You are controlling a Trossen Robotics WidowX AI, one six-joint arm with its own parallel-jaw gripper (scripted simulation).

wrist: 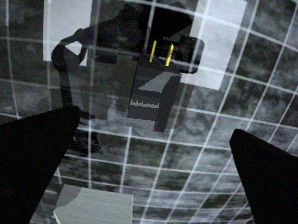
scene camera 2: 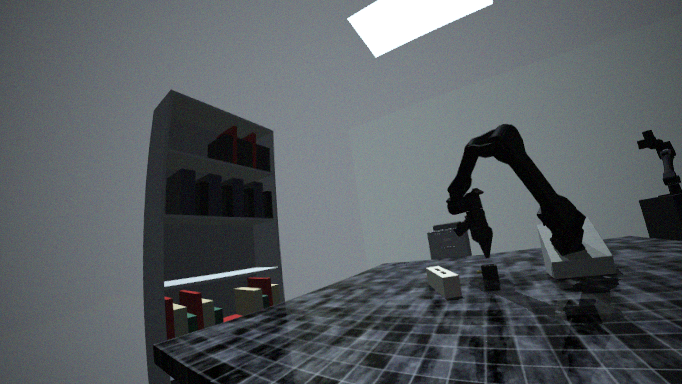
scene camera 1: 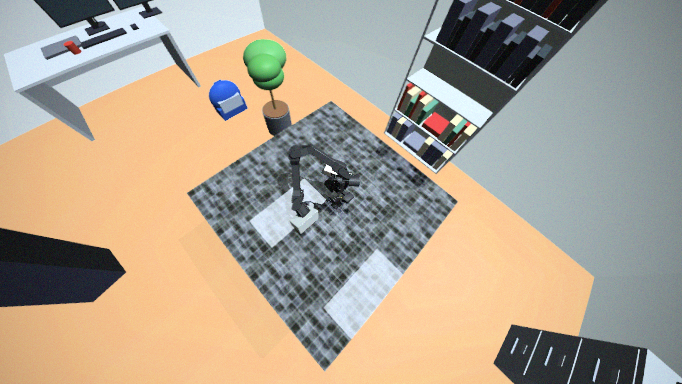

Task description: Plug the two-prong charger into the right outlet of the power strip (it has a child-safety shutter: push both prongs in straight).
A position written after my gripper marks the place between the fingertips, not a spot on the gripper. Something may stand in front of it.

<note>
My gripper [scene camera 2: 486, 255] is open, with nothing in its grasp.
My gripper also shows in the wrist view [wrist: 158, 125].
</note>
